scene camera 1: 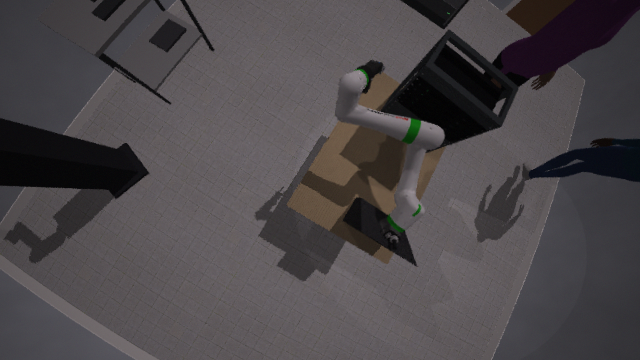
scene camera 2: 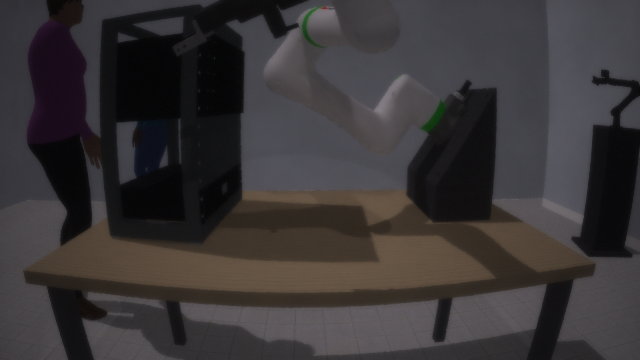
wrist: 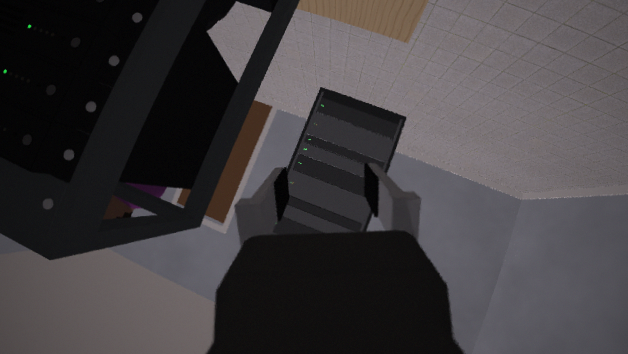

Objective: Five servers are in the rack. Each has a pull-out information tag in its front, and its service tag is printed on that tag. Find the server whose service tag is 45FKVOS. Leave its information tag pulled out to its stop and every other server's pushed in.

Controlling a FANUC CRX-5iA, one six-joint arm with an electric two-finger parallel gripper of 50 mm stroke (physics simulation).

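Where they show: gripper, fingertip midpoint: [scene camera 1: 379,67] [scene camera 2: 179,47] [wrist: 325,181]; arm's base, link origin: [scene camera 1: 388,230] [scene camera 2: 448,128].
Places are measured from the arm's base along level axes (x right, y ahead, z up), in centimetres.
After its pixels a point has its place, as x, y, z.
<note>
The rack [scene camera 1: 462,98] @[-35.6, 66.2, 31.3] [scene camera 2: 190,100] @[-60.6, 61.1, 8.5] [wrist: 135,75] @[-60.4, 60.3, 15.7] stands upright at one end of the table. Dark servers [scene camera 2: 220,80] @[-43.4, 62.7, 14.1] [wrist: 40,60] @[-53.0, 60.0, 17.7] fill its upper part, with small green lights on their fronts. A dark unit [scene camera 2: 215,195] @[-45.8, 63.5, -17.9] with a small pale patch sits at the bottom. No information tag can be made out and no service tag is legible. My gripper [scene camera 2: 190,44] @[-77.7, 52.2, 18.6] [wrist: 325,181] @[-77.7, 52.2, 18.6] is open and empty. It is high up near the rack's top; in the wrist view its fingers are to the right of the rack's front post, apart from it.
The arm stands on a dark wedge-shaped base [scene camera 1: 367,217] @[-15.0, -5.0, 0.6] [scene camera 2: 460,185] @[-20.2, -3.6, -16.2] at the other end of the table [scene camera 1: 320,195] @[-41.7, -15.7, -27.7] [scene camera 2: 300,270] @[-65.4, 31.9, -27.6]. A person in purple [scene camera 1: 555,45] [scene camera 2: 57,90] stands behind the rack. A person in blue [scene camera 1: 590,162] stands farther off. Another server cabinet [wrist: 365,107] stands beyond the gripper.
</note>
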